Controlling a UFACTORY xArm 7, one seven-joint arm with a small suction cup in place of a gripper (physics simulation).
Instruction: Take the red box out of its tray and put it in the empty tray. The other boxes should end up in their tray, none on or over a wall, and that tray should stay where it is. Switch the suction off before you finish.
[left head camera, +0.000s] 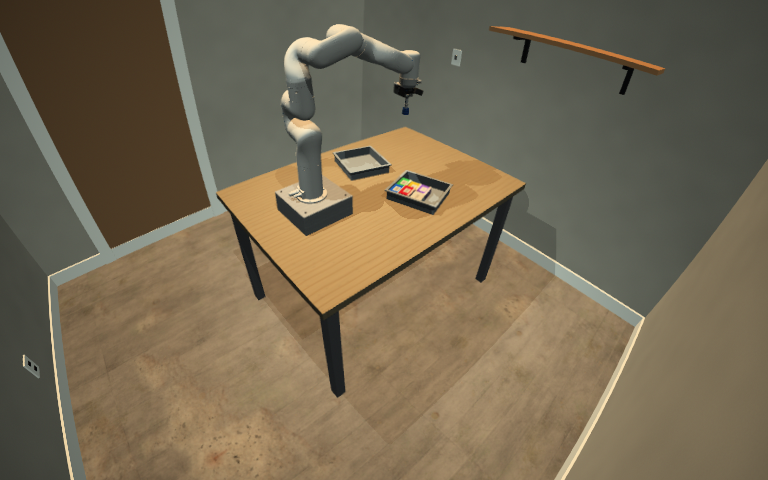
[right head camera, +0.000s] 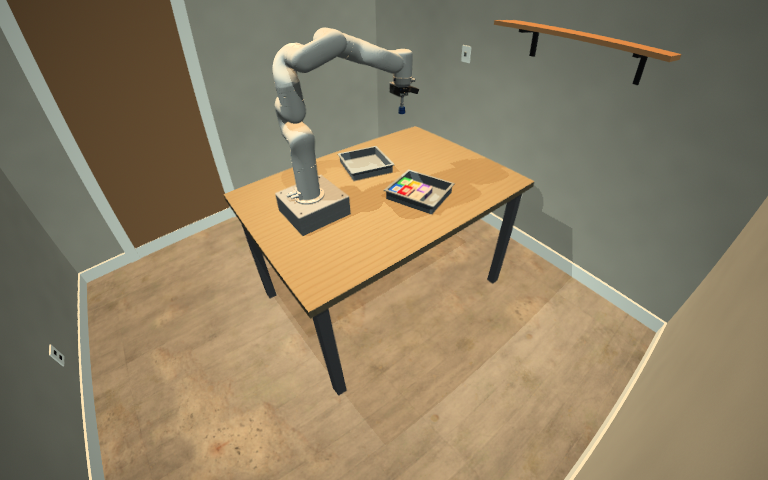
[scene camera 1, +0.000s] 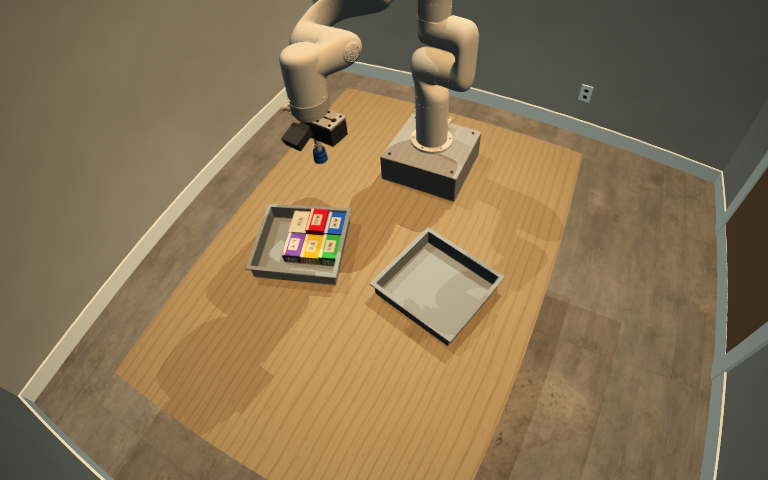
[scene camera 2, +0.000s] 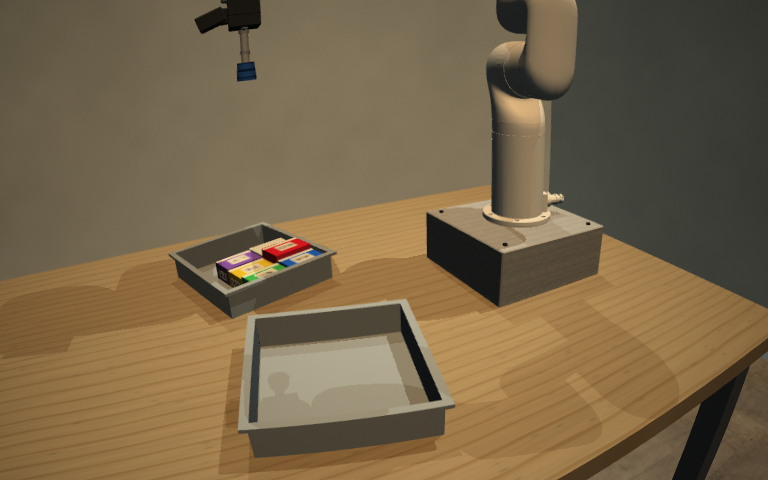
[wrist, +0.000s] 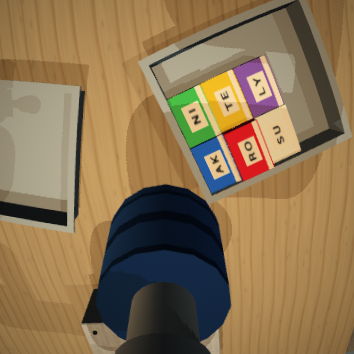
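Seen in the pictures: hand, tool point: (left head camera: 405, 113) (right head camera: 401, 113) (scene camera 1: 320, 159) (scene camera 2: 246, 80) (wrist: 164, 235); arm's base, link origin: (left head camera: 311, 195) (right head camera: 309, 196) (scene camera 1: 431, 140) (scene camera 2: 516, 215).
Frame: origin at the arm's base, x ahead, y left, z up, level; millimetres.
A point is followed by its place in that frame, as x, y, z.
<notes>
The red box "RO" (left head camera: 405, 191) {392, -121, -41} (right head camera: 404, 190) {396, -116, -41} (scene camera 1: 317, 220) {405, -114, -41} (scene camera 2: 286, 249) {404, -102, -41} (wrist: 248, 150) {404, -115, -41} lies in its tray (scene camera 1: 294, 276) {567, -64, -69} (scene camera 2: 283, 288) {424, -17, -76} (wrist: 324, 65) {532, -218, -42}. It sits between the blue box (wrist: 215, 167) {375, -71, -49} and the cream box (wrist: 278, 135) {426, -163, -54}, its top a little higher than the blue one's. Green (wrist: 192, 117) {446, -35, -53}, yellow (wrist: 226, 100) {471, -82, -59} and purple (wrist: 259, 85) {495, -128, -57} boxes form the other row. The empty tray (left head camera: 370, 171) {375, 141, -62} (scene camera 1: 436, 283) {374, 243, -90} (scene camera 2: 345, 430) {406, 369, -64} (wrist: 35, 150) {386, 218, -89} stands apart. My blue suction cup (left head camera: 405, 110) (right head camera: 401, 110) (scene camera 1: 320, 155) (scene camera 2: 246, 71) hangs high above the table, open, with nothing on it.
The arm's base block (left head camera: 314, 217) {-44, -118, -22} (scene camera 1: 419, 175) {125, 34, -28} (scene camera 2: 464, 260) {124, 41, -50} stands on the wooden table (left head camera: 351, 254) {12, -305, -93} (scene camera 1: 339, 396) {751, 221, -93}, near both trays. In the box tray, a free strip of floor lies beside the purple and cream boxes. A wooden rail (left head camera: 577, 48) is fixed on the wall.
</notes>
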